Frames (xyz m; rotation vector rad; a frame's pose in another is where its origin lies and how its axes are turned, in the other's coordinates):
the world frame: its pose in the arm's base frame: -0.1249 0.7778 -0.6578 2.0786 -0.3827 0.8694
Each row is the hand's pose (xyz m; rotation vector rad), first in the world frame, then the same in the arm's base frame.
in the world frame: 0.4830 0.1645 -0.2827 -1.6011 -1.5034 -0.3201
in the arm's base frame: 0.0051 0.9187 -0.1069 0.7423 -0.9828 -1.1263
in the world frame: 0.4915 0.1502 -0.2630 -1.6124 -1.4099 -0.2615
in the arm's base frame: 0.0277 0.9121 -0.1174 0.7445 -1.0076 -1.0236
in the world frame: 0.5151 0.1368 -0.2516 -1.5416 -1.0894 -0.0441
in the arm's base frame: 0.0568 0.9121 -0.1135 0.8278 -1.0951 -0.6446
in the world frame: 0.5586 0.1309 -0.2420 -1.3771 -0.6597 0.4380
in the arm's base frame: 0.0953 0.9096 -0.0905 0.8851 -1.3566 -0.0339
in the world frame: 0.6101 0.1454 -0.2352 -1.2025 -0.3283 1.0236
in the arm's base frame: 0.1273 0.8972 -0.0489 0.7812 -1.7308 0.5349
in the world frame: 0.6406 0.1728 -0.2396 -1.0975 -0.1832 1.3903
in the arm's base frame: 0.1324 0.8850 -0.0098 0.6394 -1.9837 0.8227
